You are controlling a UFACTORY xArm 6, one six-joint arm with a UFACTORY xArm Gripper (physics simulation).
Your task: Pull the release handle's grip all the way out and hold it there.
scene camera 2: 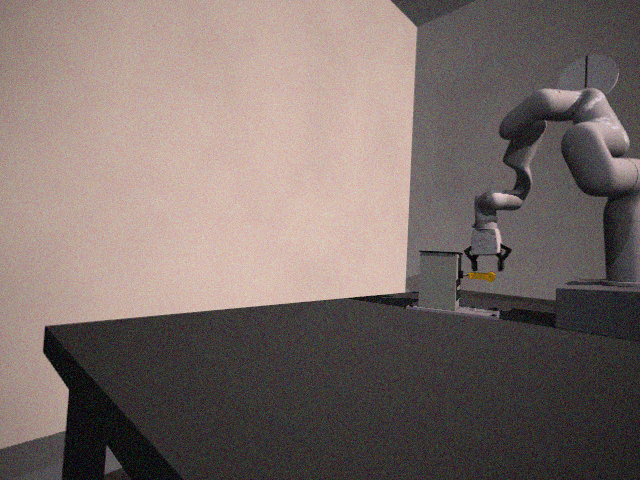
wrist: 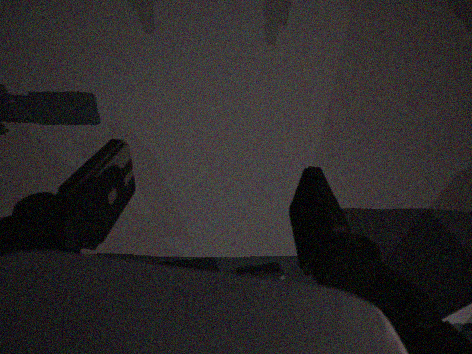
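The release handle's yellow grip (scene camera 2: 481, 276) sticks out level from the right side of a pale upright box (scene camera 2: 438, 283) in the scene view. A short stretch of thin rod shows between grip and box. My gripper (scene camera 2: 488, 268) (wrist: 215, 177) points down with its fingers wide open and empty. In the scene view its fingertips appear just above the grip, one over the rod end and one over the far end; how they line up in depth is unclear. I cannot make out the yellow grip in the dark wrist view.
The box stands on a light base plate (scene camera 2: 483, 312). The dark table (scene camera 2: 310, 387) stretches in front. The arm's grey pedestal (scene camera 2: 594, 310) is at the right. In the wrist view, an unclear dark bluish block (wrist: 55, 107) shows at the left edge.
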